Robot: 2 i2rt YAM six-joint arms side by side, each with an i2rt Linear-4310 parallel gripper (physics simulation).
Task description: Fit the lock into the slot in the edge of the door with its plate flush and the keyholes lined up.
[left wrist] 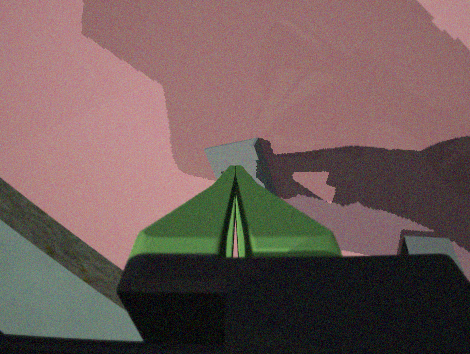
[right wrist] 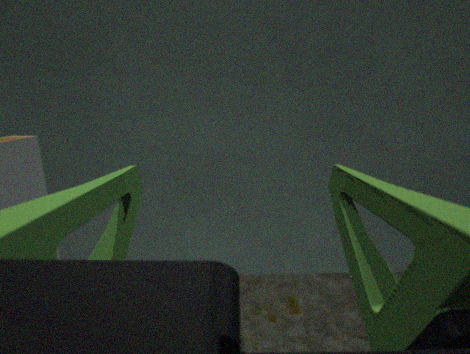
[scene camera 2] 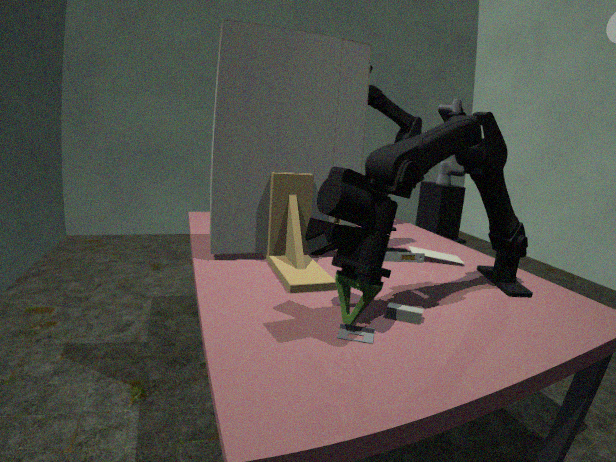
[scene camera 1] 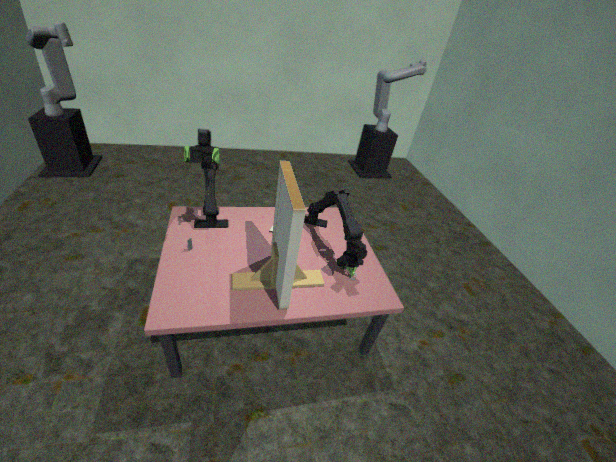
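Where they show: left gripper, between the fingertips: (left wrist: 235, 176) (scene camera 2: 346, 323) (scene camera 1: 352, 275); right gripper, between the fingertips: (right wrist: 235, 176) (scene camera 1: 199, 156); left arm's base, origin of its link: (scene camera 2: 502, 281) (scene camera 1: 312, 221); right arm's base, origin of its link: (scene camera 1: 211, 224).
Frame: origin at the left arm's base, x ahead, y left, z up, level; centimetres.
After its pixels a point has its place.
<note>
The door (scene camera 1: 293, 250) @(x 75.0, y -1.6, z 38.1 cm) (scene camera 2: 285, 125) @(x 58.7, y -5.6, z 33.1 cm) (right wrist: 22, 172) @(x 71.3, y -5.4, z 51.8 cm) stands upright; its slot and keyhole do not show. My left gripper (scene camera 1: 352, 273) @(x 43.6, y 28.9, z 1.7 cm) (scene camera 2: 348, 322) @(x 43.6, y 28.9, z 1.7 cm) (left wrist: 235, 176) @(x 43.6, y 28.9, z 1.7 cm) is shut, its tips together against a small grey plate (scene camera 2: 362, 340) @(x 41.1, y 31.3, z 0.2 cm) (left wrist: 231, 154) @(x 44.2, y 29.3, z 0.2 cm) with a rectangular hole. The tips partly hide the plate, and no part of it shows between the fingers. A pale block (scene camera 2: 406, 313) @(x 32.5, y 23.8, z 1.7 cm) (left wrist: 429, 246) @(x 35.6, y 21.5, z 0.7 cm) lies close beside it. A grey bar (scene camera 2: 400, 256) @(x 25.9, y -11.5, z 1.5 cm) with an orange patch lies farther back. I cannot tell which piece is the lock. My right gripper (scene camera 1: 202, 154) @(x 56.5, y -46.6, z 59.4 cm) (right wrist: 235, 176) @(x 56.5, y -46.6, z 59.4 cm) is open, empty and raised.
The door stands in a wooden foot (scene camera 1: 307, 280) @(x 54.2, y 5.9, z 1.8 cm) (scene camera 2: 312, 276) @(x 49.5, y 9.0, z 1.8 cm) on the pink table (scene camera 1: 195, 300) @(x 80.6, y -41.9, z 0.0 cm) (scene camera 2: 300, 390) @(x 50.0, y 44.2, z 0.0 cm). A white flat piece (scene camera 2: 436, 255) @(x 13.8, y -16.1, z 1.3 cm) lies beside the grey bar. A small grey block (scene camera 1: 189, 244) @(x 50.5, y -59.4, z 4.0 cm) stands at the picture's left. Two grey arms on black pedestals stand behind the table.
</note>
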